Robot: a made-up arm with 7 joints.
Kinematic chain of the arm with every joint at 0, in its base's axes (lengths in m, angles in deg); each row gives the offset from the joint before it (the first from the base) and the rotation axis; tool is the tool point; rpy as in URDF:
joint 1: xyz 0 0 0.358 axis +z
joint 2: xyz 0 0 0 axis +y
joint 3: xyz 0 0 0.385 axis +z
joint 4: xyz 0.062 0 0 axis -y
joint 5: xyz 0.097 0 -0.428 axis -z
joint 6: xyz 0 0 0 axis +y
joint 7: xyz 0.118 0 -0.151 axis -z
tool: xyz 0 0 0 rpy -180 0 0
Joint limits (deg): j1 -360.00..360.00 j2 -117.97..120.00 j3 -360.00..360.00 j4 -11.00..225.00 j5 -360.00..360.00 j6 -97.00..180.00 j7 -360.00..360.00
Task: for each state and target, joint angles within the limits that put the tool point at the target. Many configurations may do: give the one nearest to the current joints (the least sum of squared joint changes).
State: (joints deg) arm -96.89 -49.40 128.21 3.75 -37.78 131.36 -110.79
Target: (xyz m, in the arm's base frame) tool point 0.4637 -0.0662 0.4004
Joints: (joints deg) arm -109.21 -46.93 114.81 50.68 -61.85 115.76 -110.79
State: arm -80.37 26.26 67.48 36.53 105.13 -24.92 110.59
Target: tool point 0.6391 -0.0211 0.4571
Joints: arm -63.68 24.77 81.50 63.95 96.06 -12.50 110.59
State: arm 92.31 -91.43 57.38 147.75 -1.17 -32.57 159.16
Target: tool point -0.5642 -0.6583 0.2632
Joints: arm 59.59 -99.80 60.85 132.46 -9.03 -63.32 159.16
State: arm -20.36 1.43 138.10 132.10 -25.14 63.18 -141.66
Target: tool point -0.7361 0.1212 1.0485
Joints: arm 0.34 -35.02 147.47 153.57 -24.56 34.49 -141.66
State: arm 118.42 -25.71 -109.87 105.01 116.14 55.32 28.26
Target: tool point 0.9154 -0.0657 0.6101
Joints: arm 142.65 -55.22 -118.47 117.66 118.62 50.69 28.26
